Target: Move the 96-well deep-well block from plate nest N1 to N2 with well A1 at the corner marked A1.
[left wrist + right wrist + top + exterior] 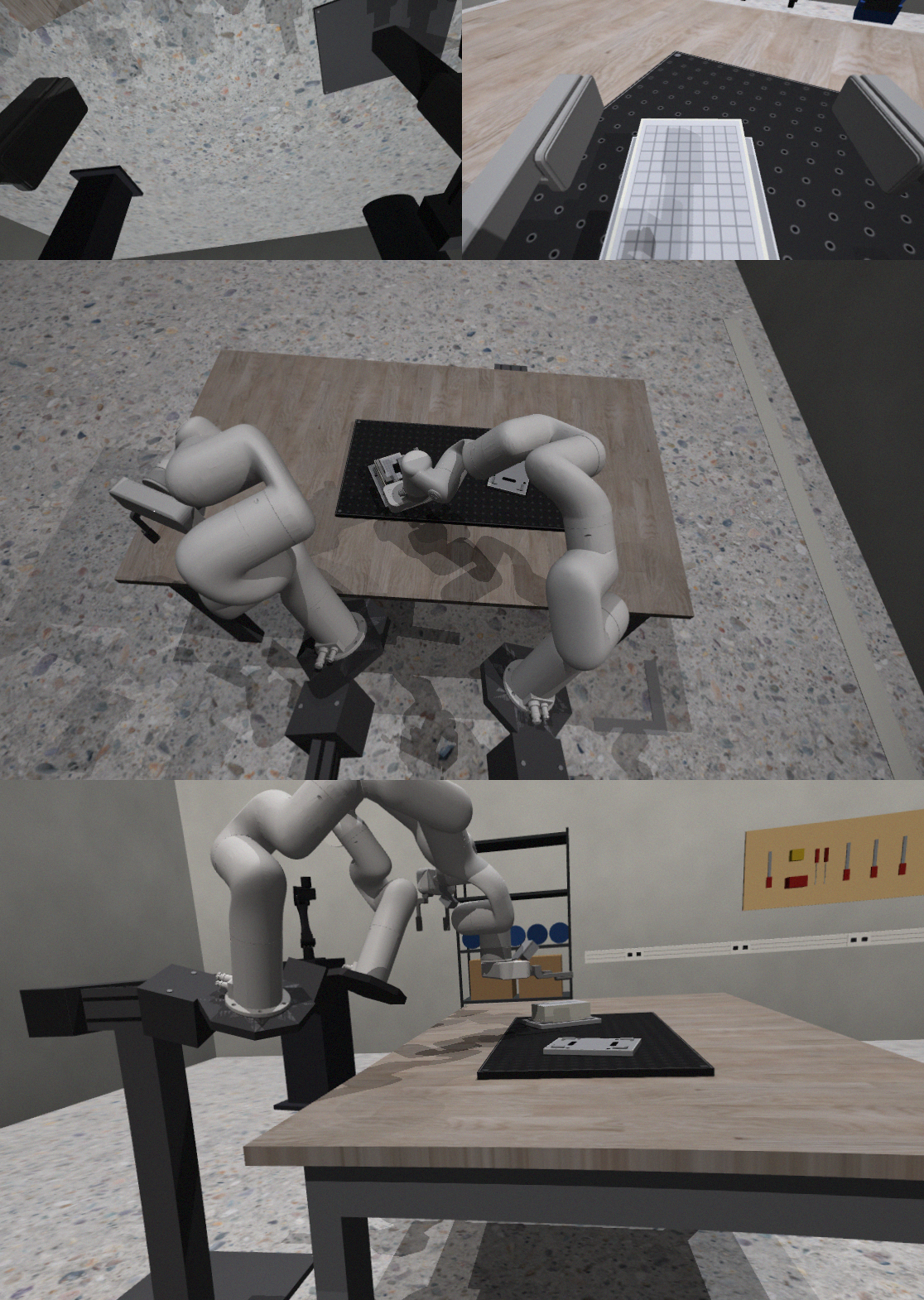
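The pale deep-well block lies 10 mm ahead of my right hand, 20 mm to the left of it and 90 mm below it. Also, from my right hand: nest N1: 10 mm ahead, 20 mm to the left, 120 mm below; then black perforated board: 100 mm ahead, 150 mm to the right, 130 mm below; then A1 label: 70 mm ahead, 260 mm to the right, 110 mm below.
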